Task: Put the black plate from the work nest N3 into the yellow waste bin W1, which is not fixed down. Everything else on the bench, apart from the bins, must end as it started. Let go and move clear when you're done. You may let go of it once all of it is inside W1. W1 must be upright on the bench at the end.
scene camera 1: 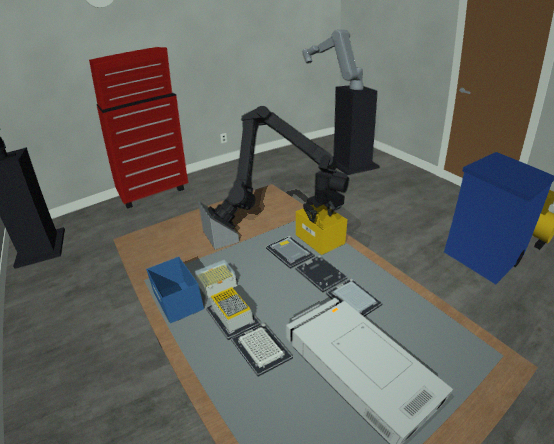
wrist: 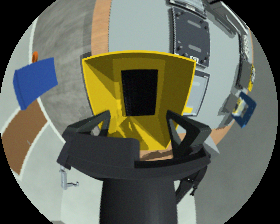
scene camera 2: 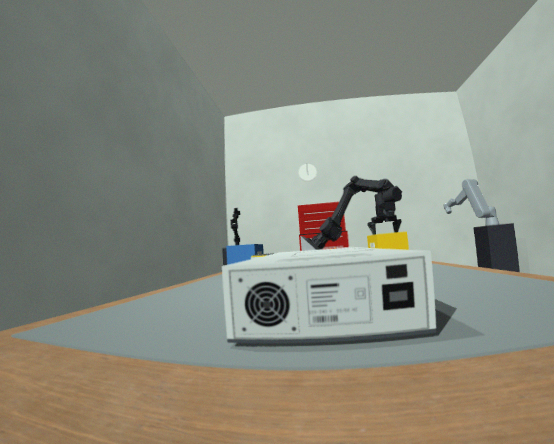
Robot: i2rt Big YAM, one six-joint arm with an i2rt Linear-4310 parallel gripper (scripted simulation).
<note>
I see my gripper (wrist: 138,113), a black plate (wrist: 140,87), a large white instrument (scene camera 2: 307,296), a blue bin (scene camera 1: 171,276) and a yellow waste bin (scene camera 1: 333,235).
The large white instrument also shows in scene camera 1 (scene camera 1: 390,389). The yellow waste bin also shows in the wrist view (wrist: 102,72). Scene camera 2 misses the black plate, which is hidden by the large white instrument.
</note>
